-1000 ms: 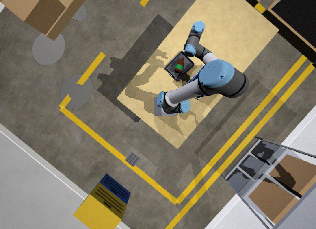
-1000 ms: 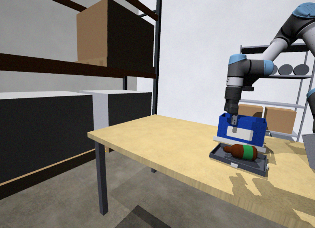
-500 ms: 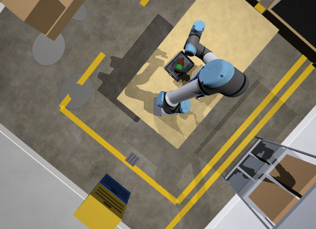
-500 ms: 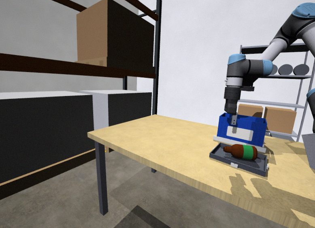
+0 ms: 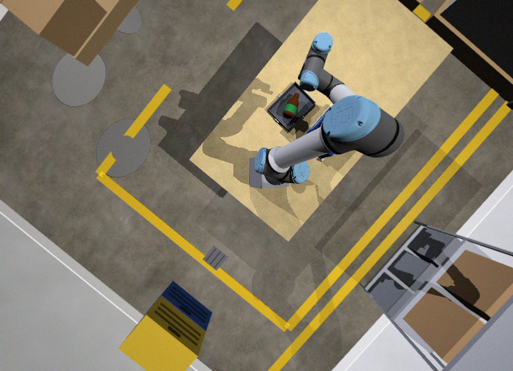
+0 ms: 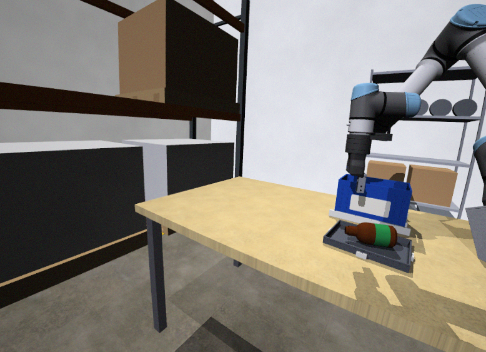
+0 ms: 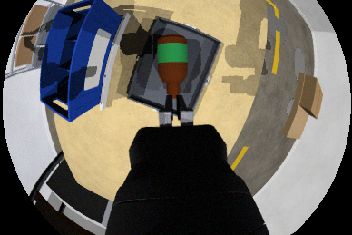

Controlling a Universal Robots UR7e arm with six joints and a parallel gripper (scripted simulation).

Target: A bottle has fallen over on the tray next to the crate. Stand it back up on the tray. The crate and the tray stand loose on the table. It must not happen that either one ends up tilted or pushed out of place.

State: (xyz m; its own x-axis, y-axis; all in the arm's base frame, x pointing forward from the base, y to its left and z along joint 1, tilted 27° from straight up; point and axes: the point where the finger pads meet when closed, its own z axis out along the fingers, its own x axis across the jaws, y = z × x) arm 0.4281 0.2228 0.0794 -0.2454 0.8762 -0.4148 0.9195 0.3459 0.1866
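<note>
The bottle is 5 cm behind my hand, 1 cm to the right of it and 16 cm below it. Also, from my hand: dark grey tray: 5 cm behind, 1 cm to the right, 19 cm below; then blue crate: 5 cm behind, 30 cm to the right, 12 cm below.
</note>
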